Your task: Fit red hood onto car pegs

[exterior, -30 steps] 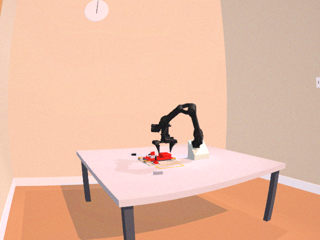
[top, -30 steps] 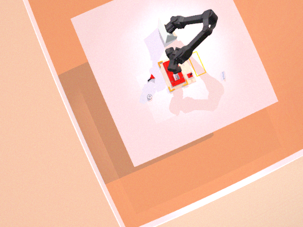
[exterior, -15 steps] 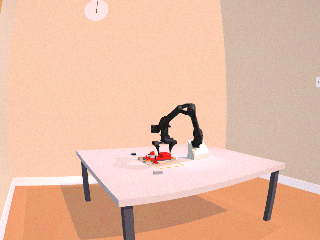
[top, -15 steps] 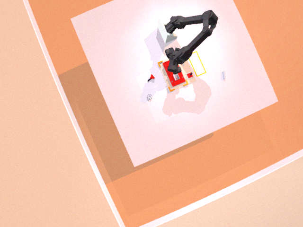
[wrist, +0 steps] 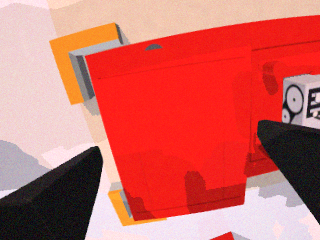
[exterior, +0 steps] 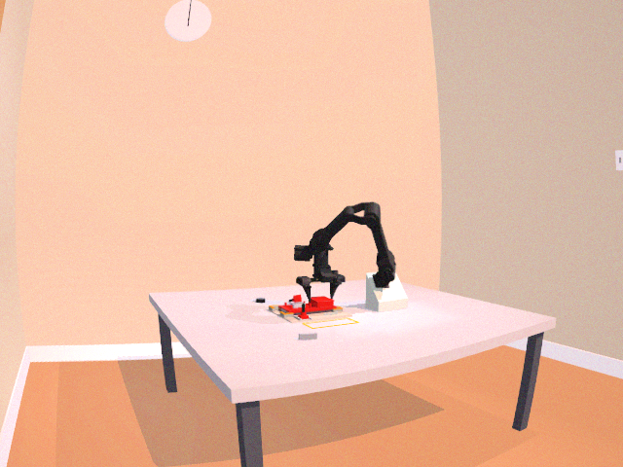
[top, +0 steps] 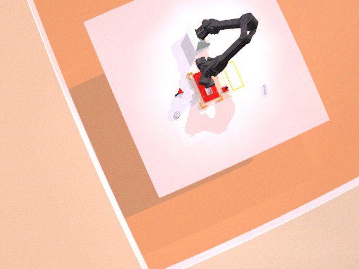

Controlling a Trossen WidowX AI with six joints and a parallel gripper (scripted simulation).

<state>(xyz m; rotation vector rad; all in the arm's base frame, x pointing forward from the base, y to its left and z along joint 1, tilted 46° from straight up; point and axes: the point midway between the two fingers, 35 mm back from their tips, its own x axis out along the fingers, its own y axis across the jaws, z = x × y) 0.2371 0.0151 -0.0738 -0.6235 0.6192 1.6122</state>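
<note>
My gripper tip is now right at the hood. From my gripper tip the other things lie so: grey engine block 10 cm ahead, 2 cm to the left, 2 cm below; black wheel 18 cm ahead, 23 cm to the right, 3 cm below.
</note>
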